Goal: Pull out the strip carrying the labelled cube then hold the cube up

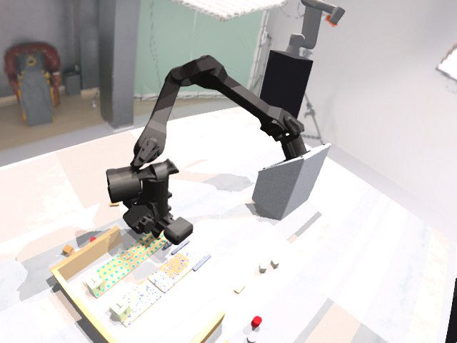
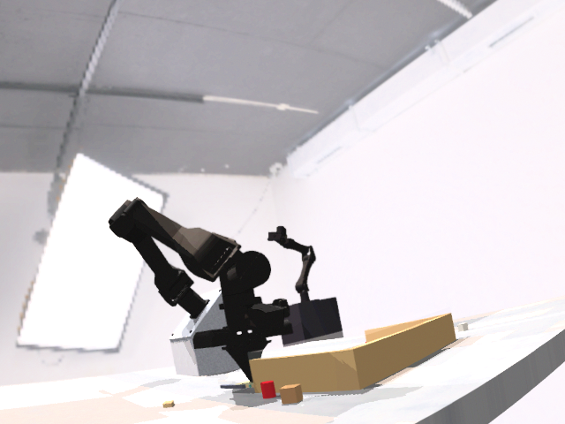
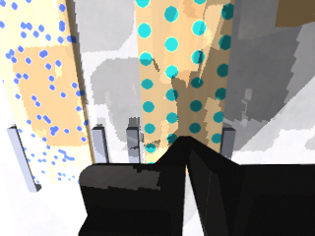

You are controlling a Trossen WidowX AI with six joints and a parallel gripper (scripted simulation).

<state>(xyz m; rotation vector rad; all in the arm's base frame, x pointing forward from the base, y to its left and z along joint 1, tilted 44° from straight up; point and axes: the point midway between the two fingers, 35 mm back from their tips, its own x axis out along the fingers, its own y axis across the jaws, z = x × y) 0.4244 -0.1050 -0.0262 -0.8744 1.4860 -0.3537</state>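
The teal-dotted strip lies 9 cm ahead of my gripper tip and 3 cm to the left of it. Round my gripper tip: small tan block 22 cm ahead, 5 cm to the right.
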